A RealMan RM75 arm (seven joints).
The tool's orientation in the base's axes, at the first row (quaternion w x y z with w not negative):
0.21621 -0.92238 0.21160 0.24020
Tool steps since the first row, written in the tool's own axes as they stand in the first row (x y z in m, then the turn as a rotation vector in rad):
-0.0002 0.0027 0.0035 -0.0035 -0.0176 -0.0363
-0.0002 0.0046 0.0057 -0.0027 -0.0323 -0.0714
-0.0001 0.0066 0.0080 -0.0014 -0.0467 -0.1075
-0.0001 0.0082 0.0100 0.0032 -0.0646 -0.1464
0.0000 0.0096 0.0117 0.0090 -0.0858 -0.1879
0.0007 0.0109 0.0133 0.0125 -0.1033 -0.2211
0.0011 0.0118 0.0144 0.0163 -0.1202 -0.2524
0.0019 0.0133 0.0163 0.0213 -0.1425 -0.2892
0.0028 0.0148 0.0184 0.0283 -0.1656 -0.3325
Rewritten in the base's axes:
-0.0027 -0.0004 -0.0035 0.0187 -0.0028 0.0358
-0.0044 -0.0008 -0.0058 0.0389 -0.0086 0.0675
-0.0062 -0.0014 -0.0082 0.0598 -0.0153 0.0997
-0.0076 -0.0017 -0.0103 0.0859 -0.0214 0.1333
-0.0089 -0.0020 -0.0121 0.1156 -0.0265 0.1693
-0.0095 -0.0024 -0.0141 0.1387 -0.0299 0.1989
-0.0100 -0.0027 -0.0155 0.1611 -0.0328 0.2267
-0.0108 -0.0033 -0.0179 0.1890 -0.0344 0.2598
-0.0116 -0.0037 -0.0205 0.2213 -0.0392 0.2971

